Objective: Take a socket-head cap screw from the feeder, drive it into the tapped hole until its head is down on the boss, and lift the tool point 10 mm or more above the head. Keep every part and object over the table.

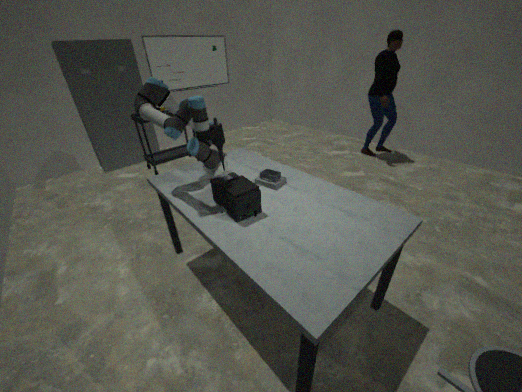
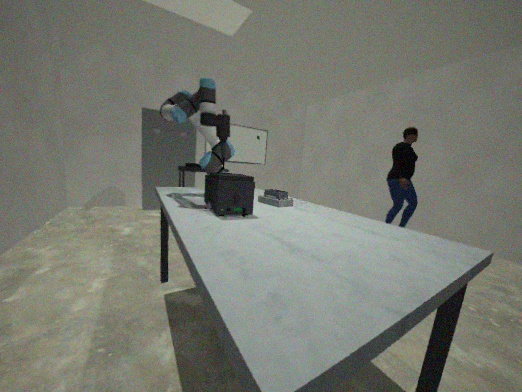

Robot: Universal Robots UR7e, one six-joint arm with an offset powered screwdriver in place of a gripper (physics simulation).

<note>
The pictures show: a black box-shaped feeder.
</note>
